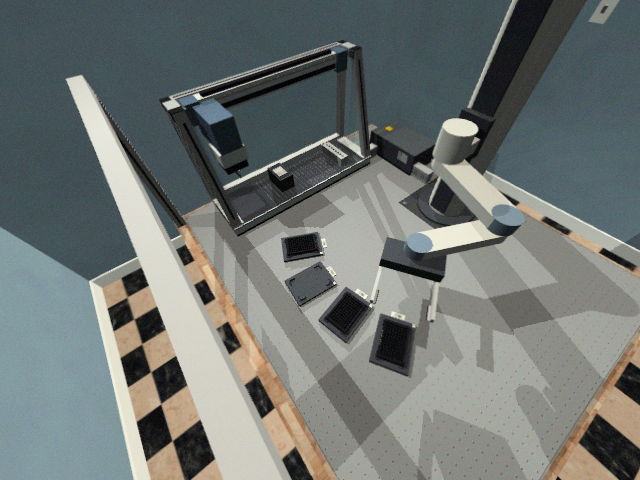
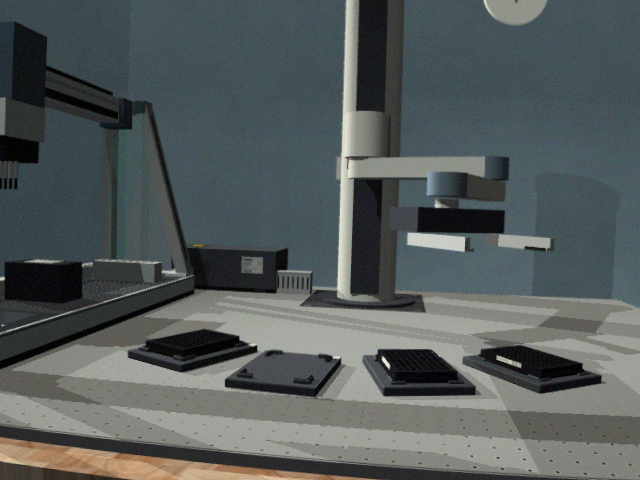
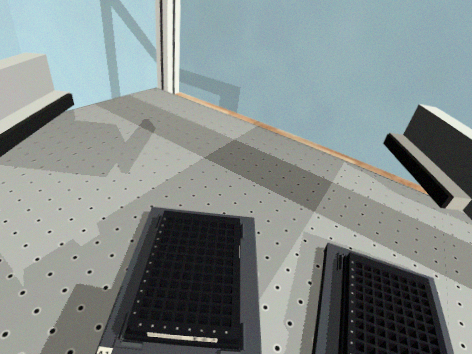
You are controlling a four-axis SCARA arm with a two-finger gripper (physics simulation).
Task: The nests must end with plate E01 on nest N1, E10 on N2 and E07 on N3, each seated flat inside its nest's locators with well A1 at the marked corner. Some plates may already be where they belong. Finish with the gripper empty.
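Frame: origin at the arm's base, x back, y right, z up, level; metres.
Seen in the pictures: gripper, between the fingertips: (image 1: 400,311) (image 2: 511,244) (image 3: 236,99); arm's base, origin of its link: (image 1: 444,207) (image 2: 365,304).
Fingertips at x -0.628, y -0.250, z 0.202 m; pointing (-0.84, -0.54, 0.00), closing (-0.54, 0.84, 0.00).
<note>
Pixels of each thing's top centre, then the offset from my fingertips to it. "pt": a spot on its surface instead.
- Black plate E07, centre of its top: (image 3: 194,262) (image 2: 529,356) (image 1: 394,340) dx -0.017, dy -0.032, dz -0.163 m
- Black plate E10, centre of its top: (image 3: 395,322) (image 2: 414,359) (image 1: 346,311) dx -0.074, dy +0.139, dz -0.163 m
- nest N2, centre of its top: (image 3: 390,327) (image 2: 414,366) (image 1: 346,312) dx -0.074, dy +0.139, dz -0.172 m
- Black plate E01, centre of its top: (image 2: 194,338) (image 1: 301,243) dx -0.032, dy +0.476, dz -0.163 m
- nest N3, centre of its top: (image 2: 194,343) (image 1: 301,244) dx -0.032, dy +0.476, dz -0.171 m
- OUT nest, centre of its top: (image 2: 287,362) (image 1: 310,281) dx -0.103, dy +0.314, dz -0.171 m
- dark box, a spot on its surface: (image 2: 232,268) pt dx +0.663, dy +0.622, dz -0.126 m
My gripper (image 1: 402,310) (image 2: 511,249) (image 3: 236,99) is open and empty, high above the table near N1. Black plate E07 (image 1: 396,341) (image 2: 532,360) (image 3: 192,270) sits on nest N1 (image 1: 390,367) (image 2: 568,383) (image 3: 254,280). Black plate E10 (image 1: 347,311) (image 2: 417,364) (image 3: 392,300) sits on nest N2 (image 1: 345,336) (image 2: 429,391) (image 3: 330,290). Black plate E01 (image 1: 301,245) (image 2: 192,342) sits on nest N3 (image 1: 305,258) (image 2: 180,364). All three look flat. Their label text is too small or hidden to read here.
The OUT nest (image 1: 311,284) (image 2: 284,373) stands empty between N2 and N3. A gantry machine with a dark deck (image 1: 253,201) stands behind N3. A dark box (image 1: 400,147) (image 2: 232,268) stands at the back, beside the arm's column (image 2: 343,222).
</note>
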